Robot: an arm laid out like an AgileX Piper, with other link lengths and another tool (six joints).
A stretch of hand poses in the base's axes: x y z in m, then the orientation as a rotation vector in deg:
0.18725, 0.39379, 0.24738, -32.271, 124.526, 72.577
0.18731, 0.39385, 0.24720, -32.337, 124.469, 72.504
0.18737, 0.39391, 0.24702, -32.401, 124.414, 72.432
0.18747, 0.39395, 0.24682, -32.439, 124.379, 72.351
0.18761, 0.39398, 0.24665, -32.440, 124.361, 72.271
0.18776, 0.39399, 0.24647, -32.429, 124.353, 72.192
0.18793, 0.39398, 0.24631, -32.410, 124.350, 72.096
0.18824, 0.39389, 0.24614, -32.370, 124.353, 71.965
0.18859, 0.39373, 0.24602, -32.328, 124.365, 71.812
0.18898, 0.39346, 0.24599, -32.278, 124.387, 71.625
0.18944, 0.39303, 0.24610, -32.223, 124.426, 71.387
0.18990, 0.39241, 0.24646, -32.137, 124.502, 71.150
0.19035, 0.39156, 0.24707, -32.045, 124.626, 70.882
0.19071, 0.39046, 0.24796, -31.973, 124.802, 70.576
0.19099, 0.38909, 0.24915, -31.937, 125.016, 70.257
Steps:
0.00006, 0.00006, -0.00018, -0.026, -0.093, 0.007
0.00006, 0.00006, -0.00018, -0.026, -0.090, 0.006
0.00010, 0.00004, -0.00020, -0.034, -0.074, -0.012
0.00014, 0.00003, -0.00017, -0.033, -0.053, -0.034
0.00015, 0.00001, -0.00018, -0.034, -0.042, -0.040
0.00017, -0.00001, -0.00016, -0.044, -0.045, -0.052
0.00031, -0.00009, -0.00017, -0.060, -0.053, -0.079
0.00035, -0.00016, -0.00012, -0.075, -0.056, -0.088
0.00039, -0.00027, -0.00003, -0.096, -0.063, -0.105
0.00046, -0.00043, 0.00011, -0.130, -0.073, -0.126
0.00046, -0.00062, 0.00036, -0.140, -0.037, -0.141
0.00045, -0.00085, 0.00061, -0.179, -0.013, -0.149
0.00036, -0.00110, 0.00089, -0.229, 0.005, -0.142
0.00028, -0.00137, 0.00119, -0.264, 0.022, -0.115

